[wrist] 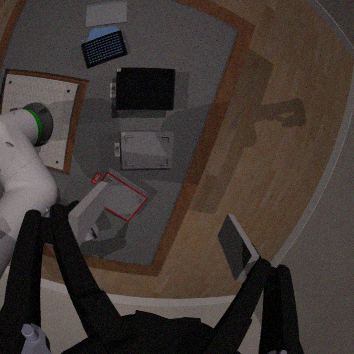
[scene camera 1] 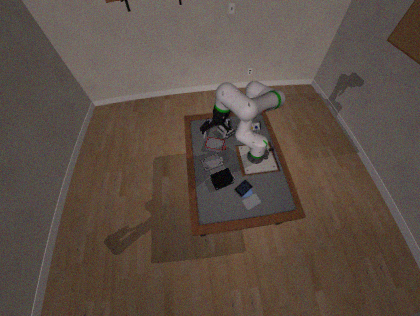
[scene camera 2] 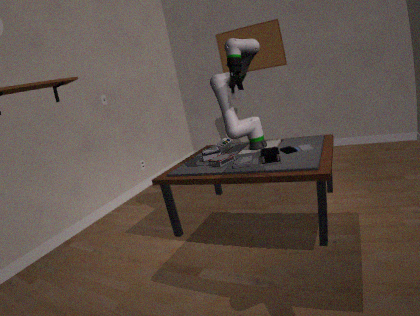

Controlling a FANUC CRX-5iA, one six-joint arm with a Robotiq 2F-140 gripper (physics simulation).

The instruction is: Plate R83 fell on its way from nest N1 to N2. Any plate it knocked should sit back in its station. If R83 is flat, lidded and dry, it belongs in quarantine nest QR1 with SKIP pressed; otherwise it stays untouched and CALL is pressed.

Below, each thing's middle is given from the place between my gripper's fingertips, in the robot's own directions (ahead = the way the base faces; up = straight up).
Now: the dark well plate (wrist: 111, 45) 420 mm below my hand, 260 mm to the left of it and 180 mm behind it.
